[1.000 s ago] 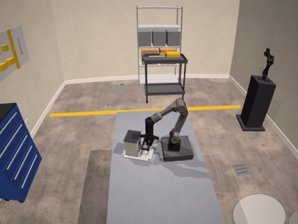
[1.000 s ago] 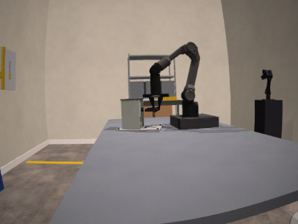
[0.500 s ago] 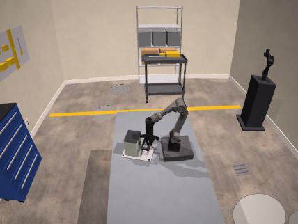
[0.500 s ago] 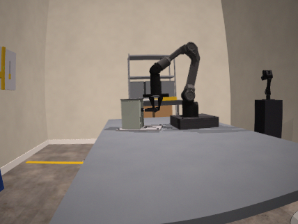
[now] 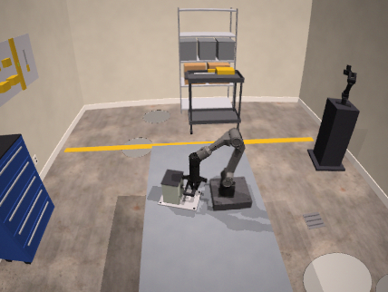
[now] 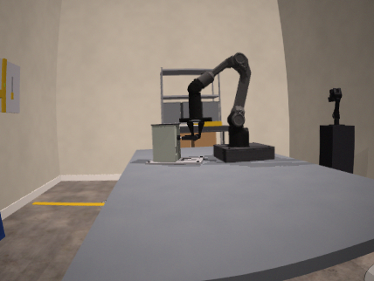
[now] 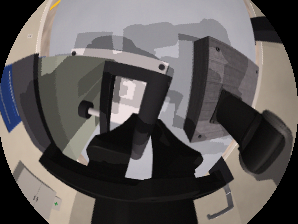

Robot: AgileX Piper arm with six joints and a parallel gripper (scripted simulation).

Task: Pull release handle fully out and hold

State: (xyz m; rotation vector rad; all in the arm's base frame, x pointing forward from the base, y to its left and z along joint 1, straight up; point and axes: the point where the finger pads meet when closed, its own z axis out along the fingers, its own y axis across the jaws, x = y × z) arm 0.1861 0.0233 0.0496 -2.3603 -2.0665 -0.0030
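Right now my hand is 10 cm above the base plate, 9 cm short of it and 1 cm to the left of it.
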